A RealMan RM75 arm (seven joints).
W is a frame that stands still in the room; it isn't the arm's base.
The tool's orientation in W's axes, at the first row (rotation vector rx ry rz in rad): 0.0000 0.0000 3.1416
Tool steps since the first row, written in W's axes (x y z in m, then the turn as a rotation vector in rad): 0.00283 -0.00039 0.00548 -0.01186 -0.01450 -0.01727; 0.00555 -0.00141 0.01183 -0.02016 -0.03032 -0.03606; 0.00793 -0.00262 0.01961 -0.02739 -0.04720 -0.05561; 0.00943 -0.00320 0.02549 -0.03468 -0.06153 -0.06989; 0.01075 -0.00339 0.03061 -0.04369 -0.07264 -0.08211; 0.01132 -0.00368 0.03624 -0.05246 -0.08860 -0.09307; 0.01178 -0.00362 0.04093 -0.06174 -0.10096 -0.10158; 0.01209 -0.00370 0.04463 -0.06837 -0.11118 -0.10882; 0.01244 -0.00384 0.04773 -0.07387 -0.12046 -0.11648; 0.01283 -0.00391 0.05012 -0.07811 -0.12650 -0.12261; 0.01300 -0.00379 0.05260 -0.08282 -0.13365 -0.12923
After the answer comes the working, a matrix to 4 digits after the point.
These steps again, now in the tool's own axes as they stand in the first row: -0.00283 0.00039 0.00548 0.01186 0.01450 -0.01727; -0.00555 0.00141 0.01183 0.02016 0.03032 -0.03606; -0.00793 0.00262 0.01961 0.02739 0.04720 -0.05561; -0.00943 0.00320 0.02549 0.03468 0.06153 -0.06989; -0.01075 0.00339 0.03061 0.04369 0.07264 -0.08211; -0.01132 0.00368 0.03624 0.05246 0.08860 -0.09307; -0.01178 0.00362 0.04093 0.06174 0.10096 -0.10158; -0.01209 0.00370 0.04463 0.06837 0.11118 -0.10882; -0.01244 0.00384 0.04773 0.07387 0.12046 -0.11648; -0.01283 0.00391 0.05012 0.07811 0.12650 -0.12261; -0.01300 0.00379 0.05260 0.08282 0.13365 -0.12923
The tool's axes in the first row as the columns of a matrix, in W's axes (rounded; the answer above uses it unrounded):
-1.0000 0.0000 0.0000
0.0000 -1.0000 0.0000
0.0000 0.0000 1.0000

